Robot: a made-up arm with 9 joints. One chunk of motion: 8 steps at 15 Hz.
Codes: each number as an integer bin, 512 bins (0 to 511) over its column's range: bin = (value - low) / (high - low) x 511, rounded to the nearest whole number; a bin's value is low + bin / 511 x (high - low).
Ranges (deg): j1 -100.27..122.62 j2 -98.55..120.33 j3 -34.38..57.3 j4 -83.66..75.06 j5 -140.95..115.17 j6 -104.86..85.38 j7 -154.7..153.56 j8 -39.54..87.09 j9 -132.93..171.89
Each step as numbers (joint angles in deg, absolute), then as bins.
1 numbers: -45.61 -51.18 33.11 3.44 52.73 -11.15 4.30 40.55 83.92
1 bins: 125 111 376 280 386 252 264 323 364
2 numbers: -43.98 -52.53 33.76 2.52 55.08 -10.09 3.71 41.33 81.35
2 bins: 129 107 380 277 391 255 263 326 359
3 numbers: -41.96 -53.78 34.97 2.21 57.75 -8.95 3.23 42.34 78.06
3 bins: 134 105 387 276 396 258 262 330 354
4 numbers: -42.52 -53.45 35.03 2.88 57.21 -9.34 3.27 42.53 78.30
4 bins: 132 105 387 279 395 257 262 331 354
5 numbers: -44.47 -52.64 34.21 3.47 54.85 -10.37 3.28 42.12 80.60
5 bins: 128 107 382 281 391 254 262 330 358
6 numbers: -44.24 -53.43 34.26 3.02 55.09 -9.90 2.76 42.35 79.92
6 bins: 128 105 383 279 391 255 261 330 357
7 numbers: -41.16 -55.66 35.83 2.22 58.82 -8.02 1.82 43.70 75.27
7 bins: 136 100 391 276 399 260 259 336 349
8 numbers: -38.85 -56.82 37.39 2.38 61.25 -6.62 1.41 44.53 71.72
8 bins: 141 97 400 277 403 264 259 339 343
